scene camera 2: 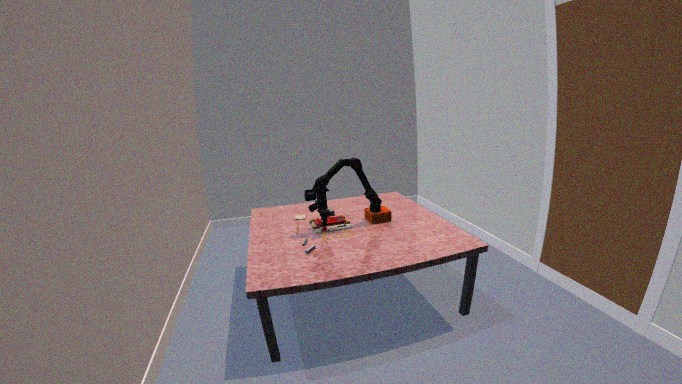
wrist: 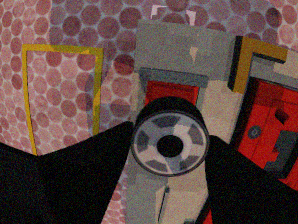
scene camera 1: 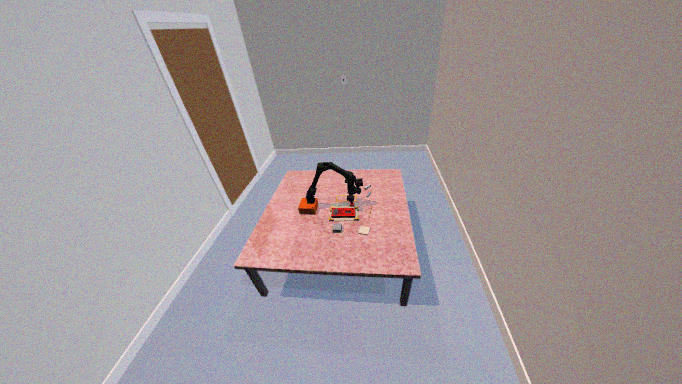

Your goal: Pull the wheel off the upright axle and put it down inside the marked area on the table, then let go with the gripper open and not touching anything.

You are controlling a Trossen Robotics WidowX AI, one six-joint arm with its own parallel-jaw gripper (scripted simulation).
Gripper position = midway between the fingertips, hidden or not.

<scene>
In view: my gripper point(wrist: 170, 136), a dark wheel point(wrist: 169, 115) and a grey plate point(wrist: 219, 63).
</scene>
